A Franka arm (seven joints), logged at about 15 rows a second.
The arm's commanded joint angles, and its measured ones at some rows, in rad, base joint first. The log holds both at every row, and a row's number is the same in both.
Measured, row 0: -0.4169 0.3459 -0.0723 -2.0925 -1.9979 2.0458 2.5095
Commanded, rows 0 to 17: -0.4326 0.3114 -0.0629 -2.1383 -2.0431 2.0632 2.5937; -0.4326 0.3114 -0.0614 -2.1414 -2.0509 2.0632 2.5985; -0.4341 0.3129 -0.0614 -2.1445 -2.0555 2.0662 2.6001; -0.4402 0.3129 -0.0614 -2.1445 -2.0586 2.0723 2.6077; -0.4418 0.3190 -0.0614 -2.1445 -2.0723 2.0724 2.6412; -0.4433 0.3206 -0.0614 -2.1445 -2.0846 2.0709 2.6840; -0.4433 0.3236 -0.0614 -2.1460 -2.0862 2.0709 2.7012; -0.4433 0.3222 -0.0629 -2.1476 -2.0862 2.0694 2.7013; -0.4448 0.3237 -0.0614 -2.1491 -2.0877 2.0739 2.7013; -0.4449 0.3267 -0.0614 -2.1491 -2.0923 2.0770 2.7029; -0.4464 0.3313 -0.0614 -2.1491 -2.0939 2.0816 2.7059; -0.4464 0.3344 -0.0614 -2.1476 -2.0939 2.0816 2.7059; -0.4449 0.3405 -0.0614 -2.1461 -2.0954 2.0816 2.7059; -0.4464 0.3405 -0.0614 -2.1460 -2.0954 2.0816 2.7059; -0.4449 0.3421 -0.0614 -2.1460 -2.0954 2.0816 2.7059; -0.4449 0.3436 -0.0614 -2.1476 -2.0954 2.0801 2.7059; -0.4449 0.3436 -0.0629 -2.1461 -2.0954 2.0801 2.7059; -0.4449 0.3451 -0.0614 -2.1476 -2.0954 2.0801 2.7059
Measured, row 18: -0.4272 0.3486 -0.0723 -2.1322 -2.0648 2.0669 2.6776
